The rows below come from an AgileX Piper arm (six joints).
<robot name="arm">
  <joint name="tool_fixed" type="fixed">
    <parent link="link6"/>
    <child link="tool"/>
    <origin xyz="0 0 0" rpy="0 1.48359 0"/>
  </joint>
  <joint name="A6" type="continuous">
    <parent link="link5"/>
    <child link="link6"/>
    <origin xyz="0.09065 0 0.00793" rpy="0 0 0"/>
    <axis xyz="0.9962 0 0.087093"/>
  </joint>
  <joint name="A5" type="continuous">
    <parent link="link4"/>
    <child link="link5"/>
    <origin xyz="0 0 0" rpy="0 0 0"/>
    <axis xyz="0 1 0"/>
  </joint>
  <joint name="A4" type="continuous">
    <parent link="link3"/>
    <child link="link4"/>
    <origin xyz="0.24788 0 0.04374" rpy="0 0 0"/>
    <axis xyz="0.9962 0 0.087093"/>
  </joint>
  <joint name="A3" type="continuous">
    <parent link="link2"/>
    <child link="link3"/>
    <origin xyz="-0.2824 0 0.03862" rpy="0 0 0"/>
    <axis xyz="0 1 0"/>
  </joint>
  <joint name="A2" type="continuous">
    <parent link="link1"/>
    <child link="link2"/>
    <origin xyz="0 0 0" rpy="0 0 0"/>
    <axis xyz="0 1 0"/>
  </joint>
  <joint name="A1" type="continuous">
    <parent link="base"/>
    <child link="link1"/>
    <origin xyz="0 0 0.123" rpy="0 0 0"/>
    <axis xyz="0 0 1"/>
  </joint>
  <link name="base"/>
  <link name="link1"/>
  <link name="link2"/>
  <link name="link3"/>
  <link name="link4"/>
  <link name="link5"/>
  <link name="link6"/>
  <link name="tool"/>
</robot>
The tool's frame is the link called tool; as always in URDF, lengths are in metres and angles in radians. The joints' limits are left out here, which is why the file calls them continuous.
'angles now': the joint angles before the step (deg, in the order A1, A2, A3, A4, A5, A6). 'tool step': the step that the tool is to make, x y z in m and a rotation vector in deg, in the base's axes. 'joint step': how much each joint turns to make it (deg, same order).
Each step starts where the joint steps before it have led.
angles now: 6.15, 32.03, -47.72, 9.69, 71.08, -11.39
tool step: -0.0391, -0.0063, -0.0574, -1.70, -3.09, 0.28
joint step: -0.04, -15.38, 14.19, -1.31, -1.51, -1.36
